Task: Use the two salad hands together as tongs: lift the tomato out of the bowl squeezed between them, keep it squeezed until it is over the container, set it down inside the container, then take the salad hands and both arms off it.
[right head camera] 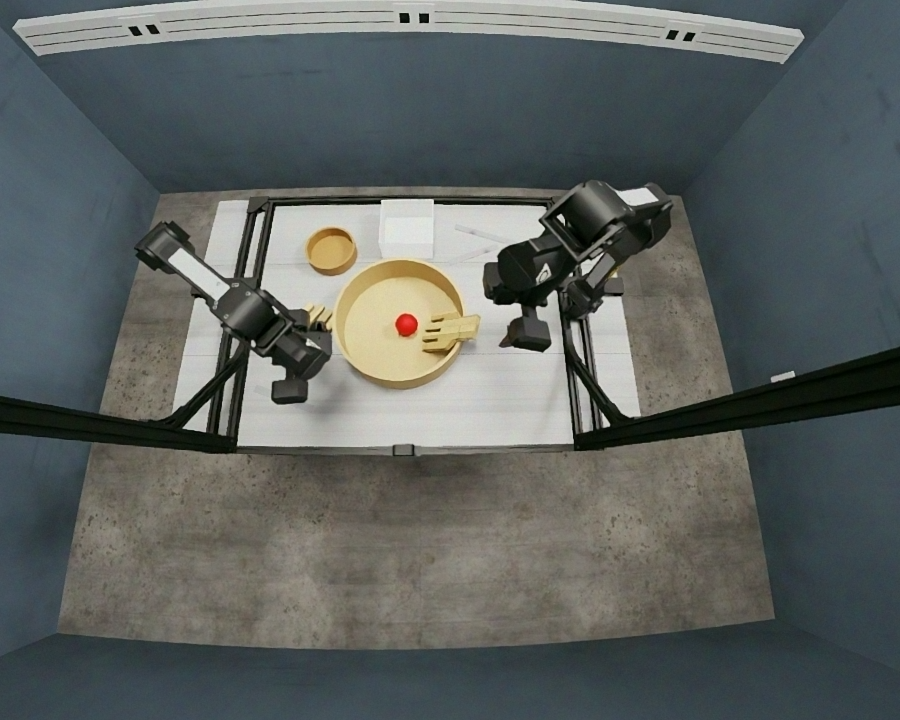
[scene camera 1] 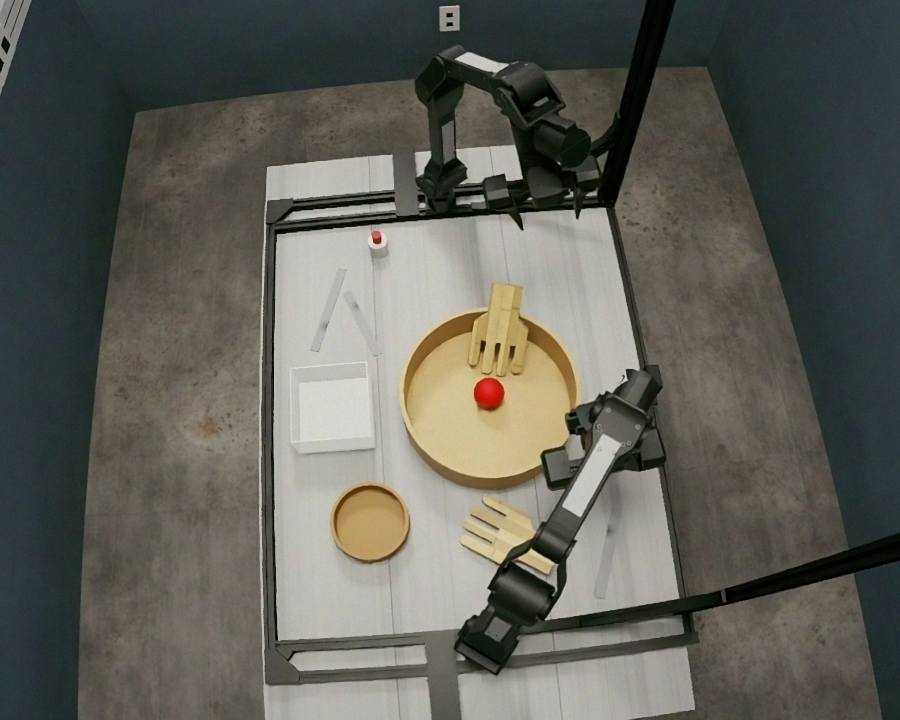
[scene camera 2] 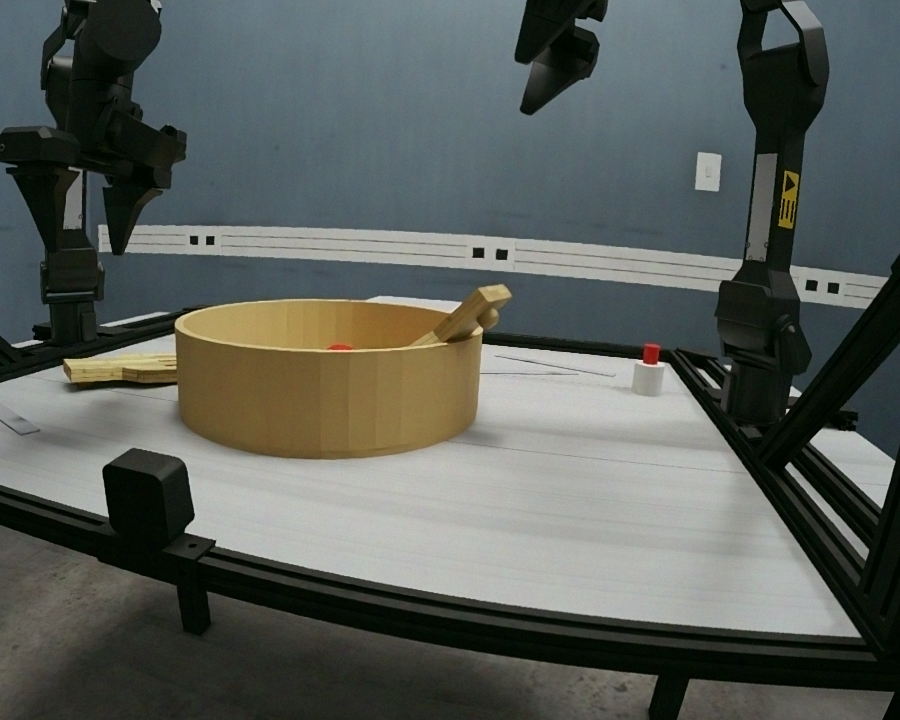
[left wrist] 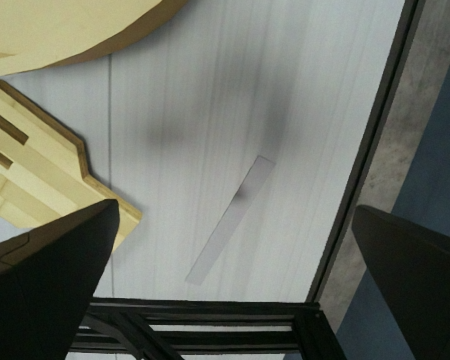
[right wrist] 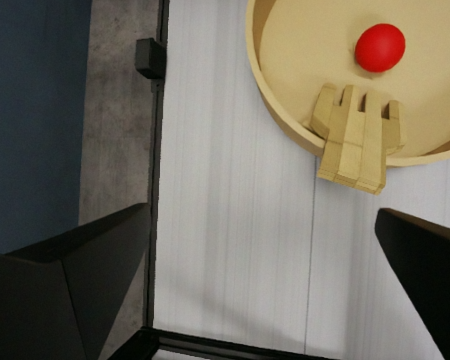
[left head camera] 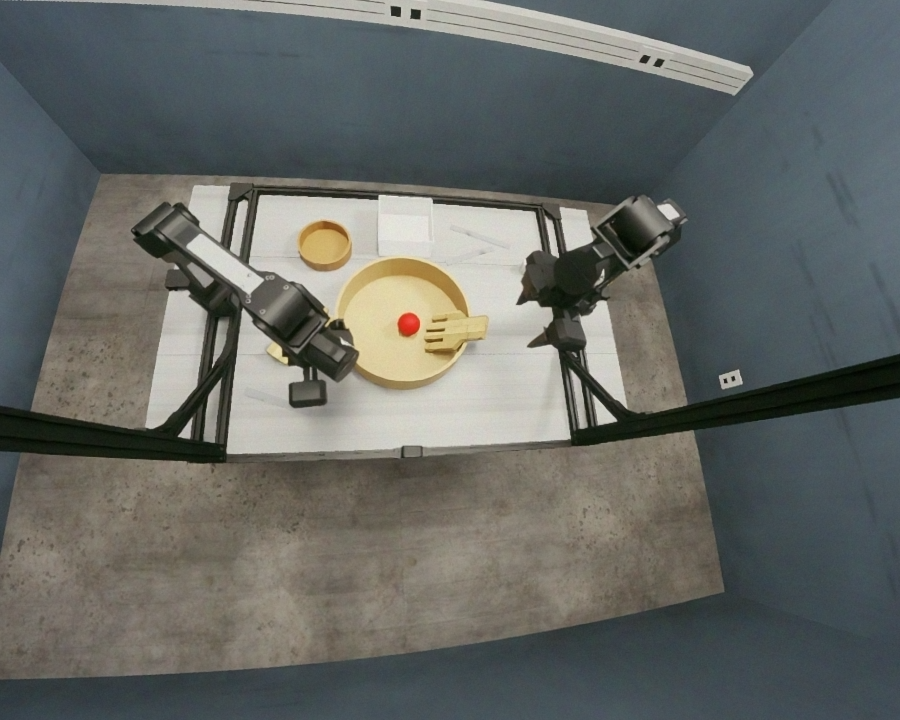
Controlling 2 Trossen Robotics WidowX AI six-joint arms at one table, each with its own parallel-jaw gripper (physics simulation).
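Places are measured from the left arm's base along level axes (x ahead, y left, z up), in centimetres.
Pixels of known places: left gripper, fingertip midpoint: (scene camera 2: 87, 254) (left wrist: 239, 213) (left head camera: 314, 370); right gripper, fingertip midpoint: (right head camera: 497, 324) (scene camera 1: 549, 223) (scene camera 2: 523, 90) (right wrist: 263, 216) (left head camera: 522, 325); left arm's base at its link origin: (scene camera 1: 483, 648) (scene camera 2: 73, 341) (left head camera: 224, 305); right arm's base at its link origin: (right head camera: 574, 308) (scene camera 1: 440, 199) (scene camera 2: 753, 417).
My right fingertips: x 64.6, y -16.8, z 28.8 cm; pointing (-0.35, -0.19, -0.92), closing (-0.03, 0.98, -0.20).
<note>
Ahead of a thing's pixels: the offset from my right fingertips to its top centre.
A red tomato {dx -18.7, dy +11.3, dz -24.1 cm} (left head camera: 409, 323) (scene camera 1: 488, 393) (scene camera 2: 340, 347) (right wrist: 380, 48) sits on the floor of the large round bowl {dx -20.0, dy +11.4, dz -21.4 cm} (scene camera 1: 480, 478) (scene camera 2: 322, 405). One wooden salad hand (left head camera: 457, 330) (scene camera 1: 501, 322) (scene camera 2: 469, 315) (right wrist: 355, 150) leans over the bowl's rim, its fingers inside, near the tomato. The other salad hand {dx -45.7, dy +10.0, dz -27.7 cm} (scene camera 1: 502, 529) (scene camera 2: 123, 369) (left wrist: 45, 165) lies flat beside the bowl, partly hidden by the left arm in scene camera 1. My left gripper (scene camera 2: 85, 252) (left wrist: 239, 213) is open and empty, high above the table. My right gripper (left head camera: 523, 324) (scene camera 1: 549, 222) (right wrist: 263, 216) is open and empty, above the table, apart from the leaning hand's handle.
A white square container {dx -19.2, dy +40.6, dz -23.1 cm} (left head camera: 405, 247) (scene camera 1: 334, 446) stands behind the bowl in the left head camera. A small tan round bowl {dx -40.8, dy +34.8, dz -26.7 cm} (left head camera: 325, 246) (scene camera 1: 370, 523) is beside it. A white bottle with a red cap {dx +16.5, dy +30.6, dz -24.3 cm} (scene camera 1: 377, 244) (scene camera 2: 647, 376) stands near the right arm's base. Black frame rails edge the table.
</note>
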